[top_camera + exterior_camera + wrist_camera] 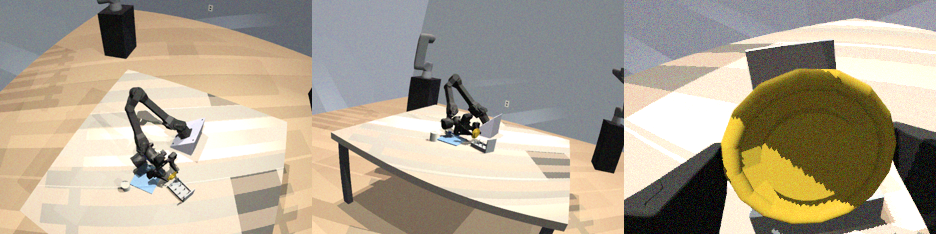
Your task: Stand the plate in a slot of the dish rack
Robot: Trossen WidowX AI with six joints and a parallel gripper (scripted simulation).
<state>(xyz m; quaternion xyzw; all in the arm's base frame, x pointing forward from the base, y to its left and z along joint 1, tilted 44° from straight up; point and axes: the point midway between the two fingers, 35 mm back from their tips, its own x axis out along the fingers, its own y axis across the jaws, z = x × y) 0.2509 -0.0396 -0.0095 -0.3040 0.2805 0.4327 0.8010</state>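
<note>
The grey dish rack lies 5 cm to the left of my gripper tip, 4 cm below it and 3 cm ahead of it. The rest, counted from my gripper tip: blue mat 14 cm to the right, 6 cm below, 2 cm ahead; then yellow plate 1 cm to the right; then small white cup 22 cm to the right, 11 cm ahead, 4 cm below.
</note>
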